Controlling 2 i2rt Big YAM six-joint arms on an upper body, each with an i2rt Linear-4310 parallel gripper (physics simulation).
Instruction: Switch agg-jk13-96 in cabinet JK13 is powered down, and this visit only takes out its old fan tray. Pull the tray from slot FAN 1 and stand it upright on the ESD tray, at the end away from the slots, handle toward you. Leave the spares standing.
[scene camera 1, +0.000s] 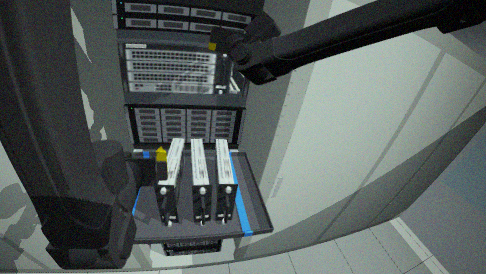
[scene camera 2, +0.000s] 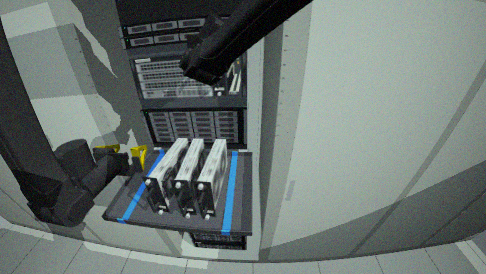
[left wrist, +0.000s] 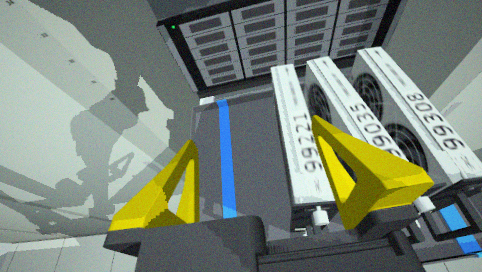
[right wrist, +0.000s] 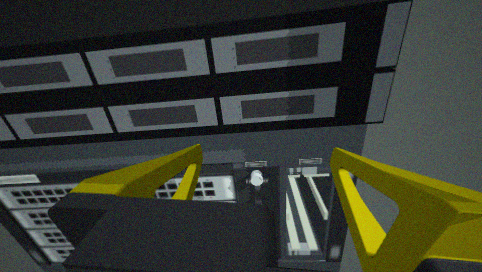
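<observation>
The switch (scene camera 1: 170, 70) (scene camera 2: 160, 80) sits in the cabinet. In the right wrist view, the fan tray's dark faceplate (right wrist: 257, 200), with a white knob, fills the slot left of a hollow slot (right wrist: 300, 215); the slot labels are unreadable. My right gripper (right wrist: 264, 153) is open and empty in front of them; its body hides the faceplate's lower part. Three white-topped spares, 99221 (scene camera 1: 175, 160) (scene camera 2: 167, 160) (left wrist: 299, 140), 99035 (scene camera 1: 199, 165) (scene camera 2: 189, 161) and 99308 (scene camera 1: 225, 165) (scene camera 2: 212, 162), stand upright on the ESD tray (scene camera 2: 242, 200) (left wrist: 255, 150). My left gripper (scene camera 2: 131, 148) (left wrist: 251, 133) is open and empty beside 99221.
A drive unit (scene camera 1: 174, 125) (scene camera 2: 195, 126) (left wrist: 260, 40) sits behind the ESD tray. Another unit (scene camera 1: 172, 17) (right wrist: 215, 80) is above the switch. Blue strips (scene camera 1: 242, 210) (scene camera 2: 230, 190) (left wrist: 225, 160) run along the ESD tray on both sides of the spares. Cabinet side walls flank the units.
</observation>
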